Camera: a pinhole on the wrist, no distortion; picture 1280 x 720 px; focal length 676.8 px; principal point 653.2 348.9 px. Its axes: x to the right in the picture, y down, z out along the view. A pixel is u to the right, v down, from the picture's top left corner.
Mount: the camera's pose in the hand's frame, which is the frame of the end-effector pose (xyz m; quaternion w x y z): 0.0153 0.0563 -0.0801 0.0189 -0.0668 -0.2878 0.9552
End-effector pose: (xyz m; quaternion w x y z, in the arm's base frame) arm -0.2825 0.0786 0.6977 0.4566 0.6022 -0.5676 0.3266
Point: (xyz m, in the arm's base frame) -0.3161 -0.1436 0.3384
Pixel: 965.2 119.5
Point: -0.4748 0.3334 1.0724
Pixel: behind the camera
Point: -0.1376 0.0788 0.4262
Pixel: 1106.2 608.1
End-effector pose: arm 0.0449 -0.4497 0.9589 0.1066 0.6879 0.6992 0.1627
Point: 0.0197 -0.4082 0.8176
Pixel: 512.1 341.8
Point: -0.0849 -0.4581 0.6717
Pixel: 628.1 470.7
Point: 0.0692 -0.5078 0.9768
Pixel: 1171.3 222.7
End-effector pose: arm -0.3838 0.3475 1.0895 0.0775 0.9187 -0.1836 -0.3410
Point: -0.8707 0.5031 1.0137
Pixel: 1097.7 84.7
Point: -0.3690 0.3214 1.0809
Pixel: 473.5 265.0
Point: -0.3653 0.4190 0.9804
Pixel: 441.7 508.9
